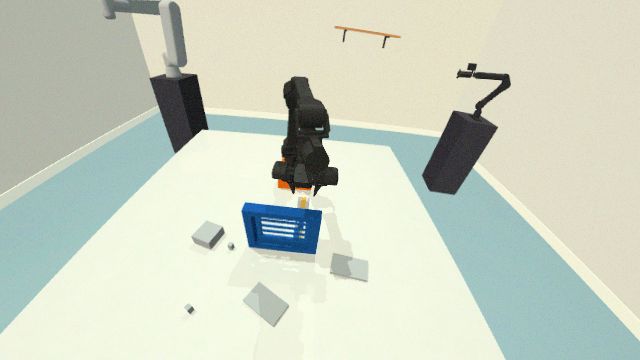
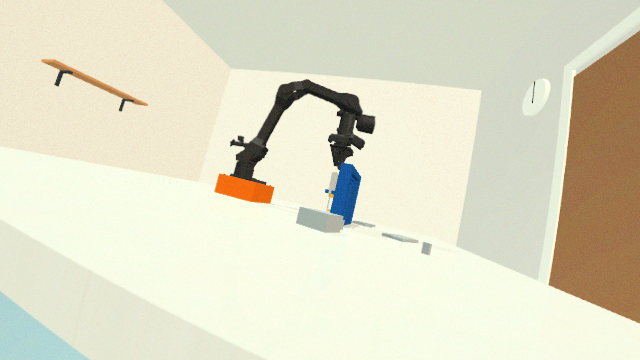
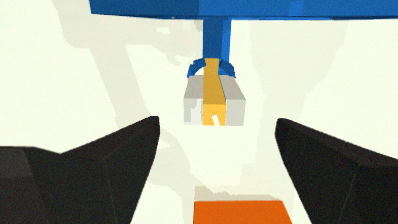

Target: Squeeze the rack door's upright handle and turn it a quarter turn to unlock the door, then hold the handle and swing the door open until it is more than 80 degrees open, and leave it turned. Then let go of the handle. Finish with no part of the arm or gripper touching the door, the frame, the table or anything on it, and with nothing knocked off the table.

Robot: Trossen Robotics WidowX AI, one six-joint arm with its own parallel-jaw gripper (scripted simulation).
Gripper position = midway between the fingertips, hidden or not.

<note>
The gripper (image 1: 303,194) is open, holding nothing.
The gripper also shows in image 2 (image 2: 337,168) and in image 3 (image 3: 217,125).
</note>
